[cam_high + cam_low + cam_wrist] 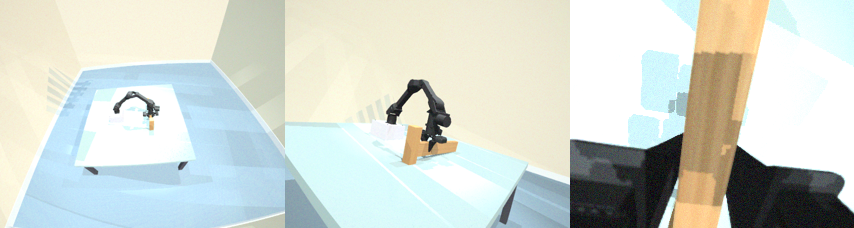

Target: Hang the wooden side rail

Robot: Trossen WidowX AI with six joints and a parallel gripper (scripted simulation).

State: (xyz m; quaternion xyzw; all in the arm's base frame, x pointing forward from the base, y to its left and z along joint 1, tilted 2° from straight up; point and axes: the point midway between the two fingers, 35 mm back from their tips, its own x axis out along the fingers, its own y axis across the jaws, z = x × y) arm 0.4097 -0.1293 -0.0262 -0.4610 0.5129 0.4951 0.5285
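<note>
The wooden headboard post is 10 mm behind my gripper tip, 130 mm to the right of it and 40 mm above it.
</note>
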